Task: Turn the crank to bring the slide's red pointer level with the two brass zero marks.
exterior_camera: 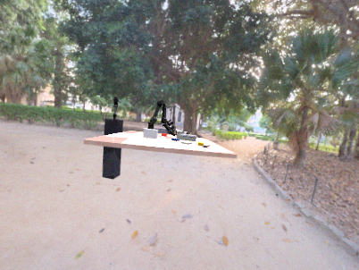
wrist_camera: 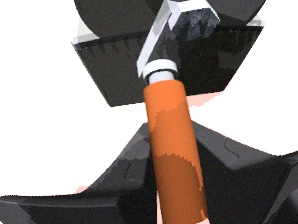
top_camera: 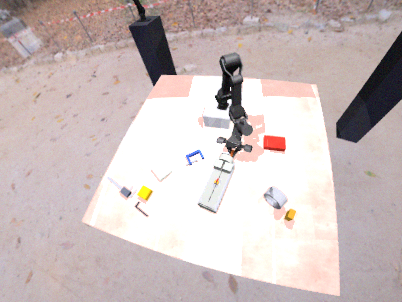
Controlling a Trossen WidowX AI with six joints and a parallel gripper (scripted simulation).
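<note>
My gripper tip is 3 cm below the crank handle and 2 cm past it. Also, from my gripper tip: white tile 35 cm to the right, 18 cm ahead, 2 cm below; then red pointer 15 cm ahead, 5 cm above, 1 cm to the right; then red block 20 cm to the left, 19 cm behind, 2 cm below.
</note>
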